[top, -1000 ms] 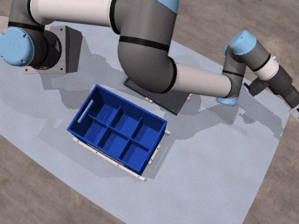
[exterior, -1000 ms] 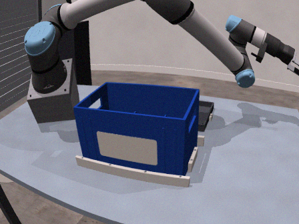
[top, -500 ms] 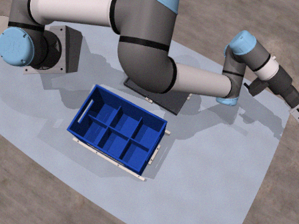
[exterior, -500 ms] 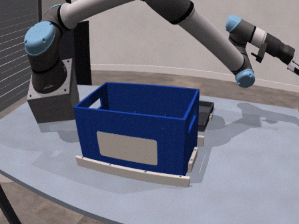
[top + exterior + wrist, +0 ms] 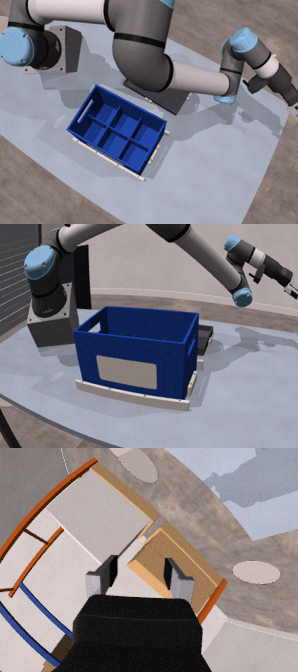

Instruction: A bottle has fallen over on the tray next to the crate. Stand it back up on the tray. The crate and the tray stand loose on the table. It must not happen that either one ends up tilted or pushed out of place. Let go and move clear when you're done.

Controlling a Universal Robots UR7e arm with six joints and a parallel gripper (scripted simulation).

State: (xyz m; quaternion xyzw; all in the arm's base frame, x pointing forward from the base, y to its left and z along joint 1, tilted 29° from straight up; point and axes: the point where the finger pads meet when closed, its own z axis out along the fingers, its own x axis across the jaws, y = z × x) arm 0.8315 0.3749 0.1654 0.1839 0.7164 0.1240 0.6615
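My gripper is now 50 cm past the bottle, 7 cm to the left of it and 19 cm above it. Round my hand: dark tray 48 cm behind, 7 cm to the right, 22 cm below; blue crate 48 cm behind, 35 cm to the right, 14 cm below.
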